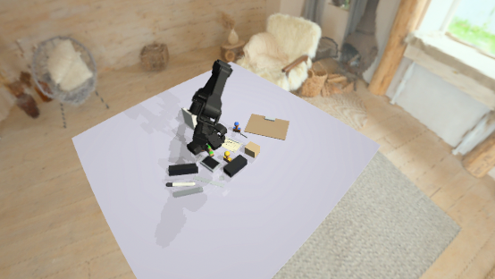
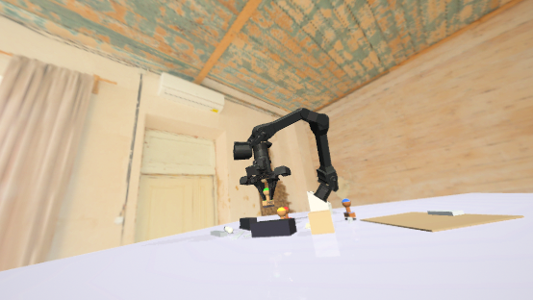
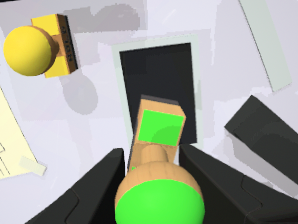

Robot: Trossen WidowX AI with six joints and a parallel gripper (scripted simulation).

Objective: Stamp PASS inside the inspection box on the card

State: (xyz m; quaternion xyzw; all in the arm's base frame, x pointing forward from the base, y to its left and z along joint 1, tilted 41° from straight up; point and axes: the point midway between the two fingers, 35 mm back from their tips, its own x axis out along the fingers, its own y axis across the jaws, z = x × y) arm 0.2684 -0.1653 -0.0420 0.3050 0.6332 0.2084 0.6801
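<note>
Right now my gripper tip is 1 cm past the card, 15 cm to the right of it and 9 cm above it. The rest, counted from my gripper tip: dark ink pad: 1 cm to the right, 9 cm below; yellow-knobbed stamp: 5 cm ahead, 6 cm to the left, 7 cm below; green-knobbed pass stamp: right at my gripper tip.
</note>
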